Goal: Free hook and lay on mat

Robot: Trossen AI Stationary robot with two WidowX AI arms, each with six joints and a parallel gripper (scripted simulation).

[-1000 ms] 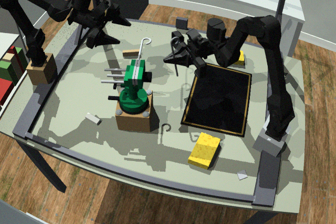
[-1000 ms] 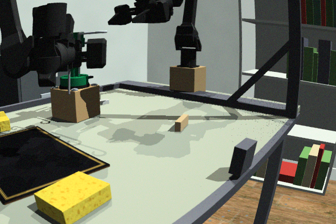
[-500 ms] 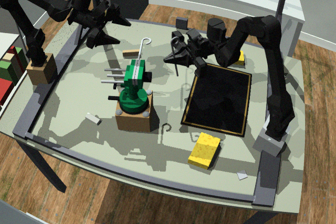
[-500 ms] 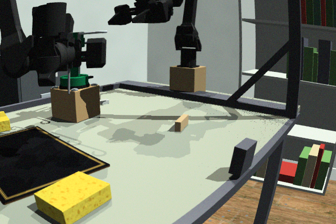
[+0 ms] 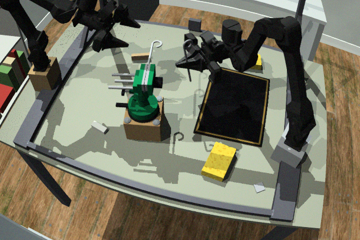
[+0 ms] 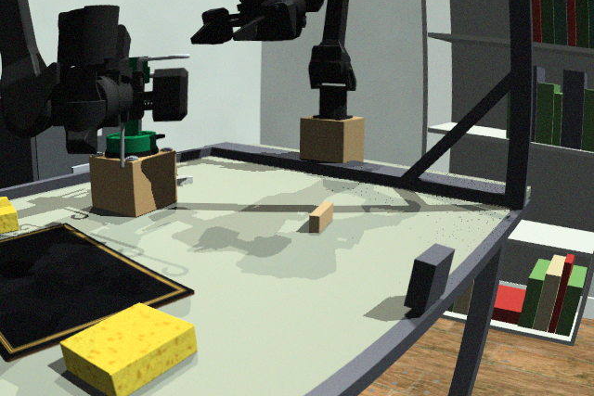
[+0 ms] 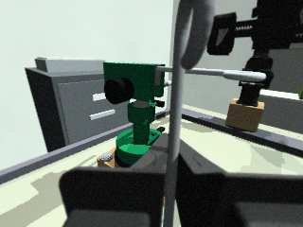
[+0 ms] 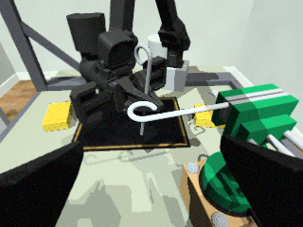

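My left gripper is now 5 cm past the black mat, 17 cm to the right of it and 19 cm above it. From my left hand the other things lie so: wooden block: 14 cm behind, 23 cm to the right, 18 cm below; then white block: 20 cm ahead, 23 cm to the right, 18 cm below; then yellow sponge: 19 cm ahead, 17 cm to the left, 17 cm below.
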